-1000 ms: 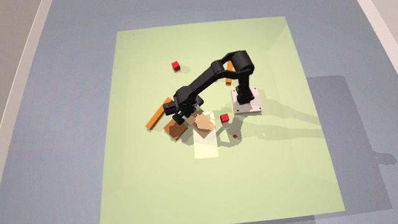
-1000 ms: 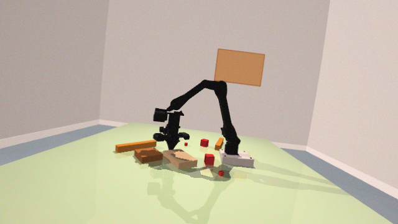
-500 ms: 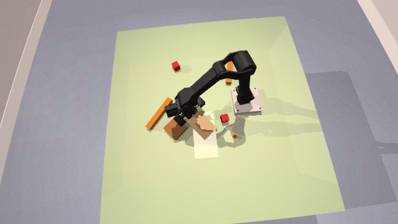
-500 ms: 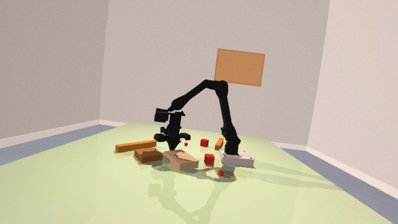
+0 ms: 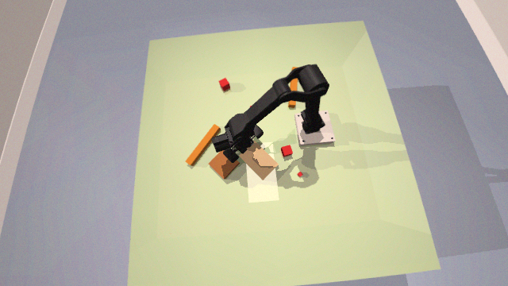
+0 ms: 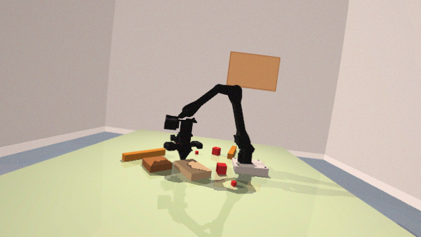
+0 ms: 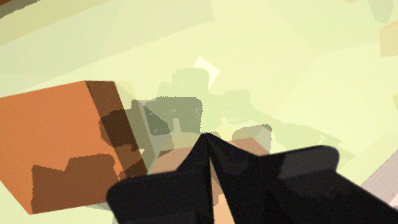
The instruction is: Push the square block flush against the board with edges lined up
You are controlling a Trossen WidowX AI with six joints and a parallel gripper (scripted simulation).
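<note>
The flat peach board is 5 cm behind my gripper tip, 8 cm to the left of it and 1 cm above it. Also, from my gripper tip: dark brown square block (11 cm ahead, 5 cm to the left, 1 cm above).
</note>
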